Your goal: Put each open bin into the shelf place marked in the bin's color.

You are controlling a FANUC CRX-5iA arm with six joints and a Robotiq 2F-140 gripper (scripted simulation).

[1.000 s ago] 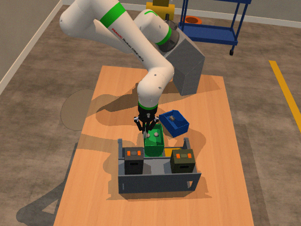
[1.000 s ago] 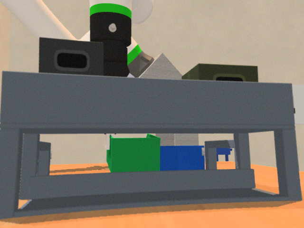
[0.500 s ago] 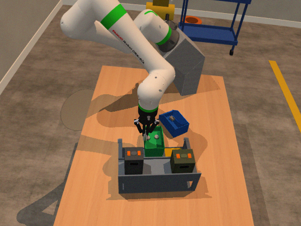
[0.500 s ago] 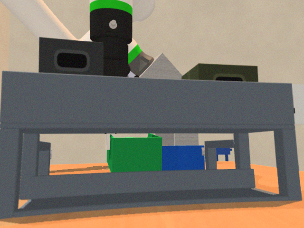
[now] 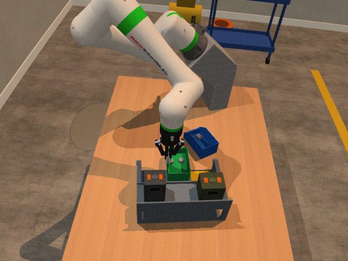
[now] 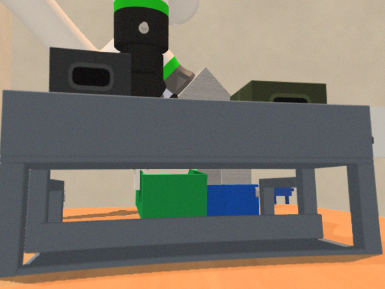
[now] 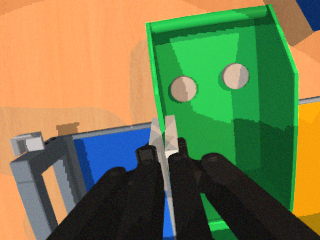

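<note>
Right now the green bin is 2 cm behind my hand, 5 cm to the left of it and 4 cm below it. From my hand the other things lie so: black box: 20 cm ahead, 3 cm to the right, 6 cm above; olive box: 16 cm ahead, 19 cm to the left, 5 cm above; blue bin: 20 cm behind, 15 cm to the left, 6 cm below.
</note>
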